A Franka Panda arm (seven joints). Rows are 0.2 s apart.
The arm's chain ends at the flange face. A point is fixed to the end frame.
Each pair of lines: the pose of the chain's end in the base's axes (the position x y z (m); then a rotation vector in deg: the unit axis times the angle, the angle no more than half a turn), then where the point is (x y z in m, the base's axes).
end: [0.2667 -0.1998 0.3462 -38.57 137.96 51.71]
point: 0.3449 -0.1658 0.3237
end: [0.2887 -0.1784 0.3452 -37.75 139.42 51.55]
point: 0.3667 -0.1453 0.3208
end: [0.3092 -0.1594 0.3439 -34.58 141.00 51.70]
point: 0.3876 -0.1291 0.3173
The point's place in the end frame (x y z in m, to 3 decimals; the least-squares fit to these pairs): -0.056 -0.034 0.059
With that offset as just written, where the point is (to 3 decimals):
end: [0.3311 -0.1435 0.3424 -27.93 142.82 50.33]
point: 0.411 -0.120 0.314
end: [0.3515 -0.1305 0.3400 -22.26 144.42 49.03]
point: 0.432 -0.113 0.309
